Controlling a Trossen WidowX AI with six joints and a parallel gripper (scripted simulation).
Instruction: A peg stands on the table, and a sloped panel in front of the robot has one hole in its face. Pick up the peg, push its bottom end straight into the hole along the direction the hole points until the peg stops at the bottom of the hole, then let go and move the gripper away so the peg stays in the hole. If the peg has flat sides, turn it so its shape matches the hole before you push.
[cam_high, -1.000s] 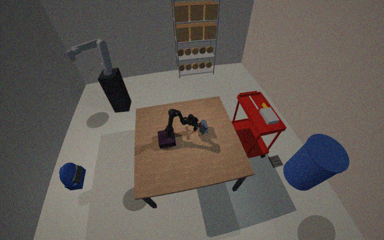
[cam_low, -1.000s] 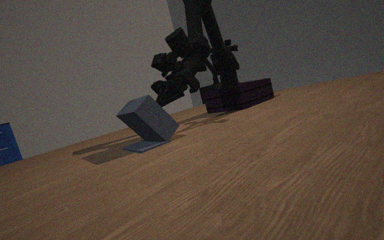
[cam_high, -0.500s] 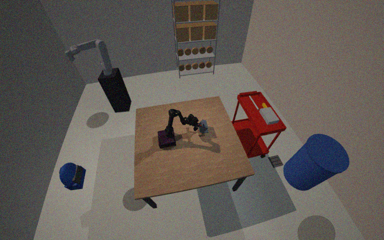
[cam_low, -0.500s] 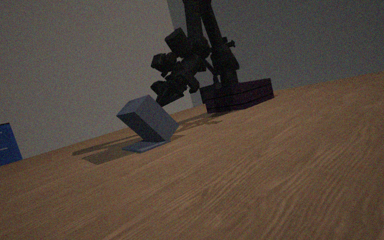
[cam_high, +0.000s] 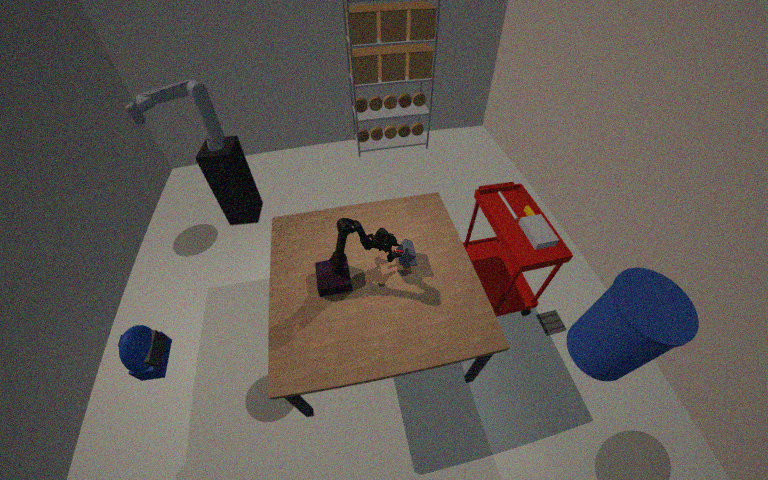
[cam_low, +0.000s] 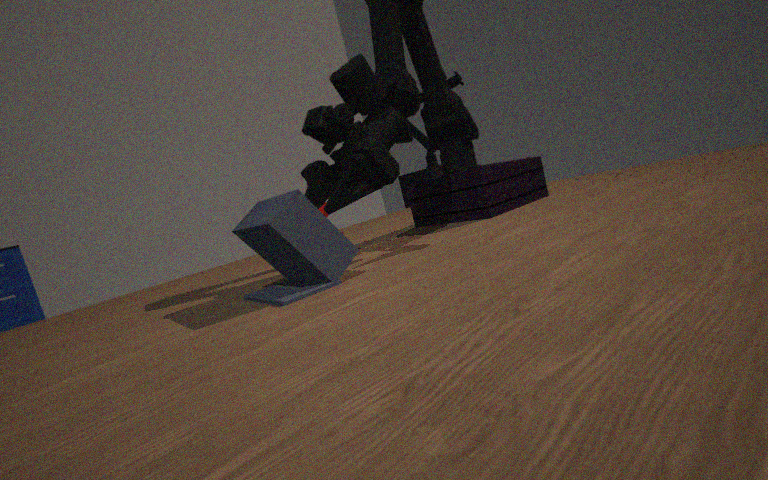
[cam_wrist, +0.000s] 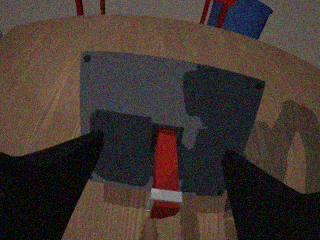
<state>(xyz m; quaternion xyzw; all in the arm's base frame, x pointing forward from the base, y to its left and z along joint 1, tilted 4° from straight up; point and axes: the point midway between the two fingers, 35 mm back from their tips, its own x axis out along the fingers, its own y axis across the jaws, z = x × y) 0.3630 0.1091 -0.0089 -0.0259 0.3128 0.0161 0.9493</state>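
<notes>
My gripper tip is 2 cm past the red peg. From my gripper tip the other things lie so: sloped panel 3 cm ahead, 3 cm below.
</notes>
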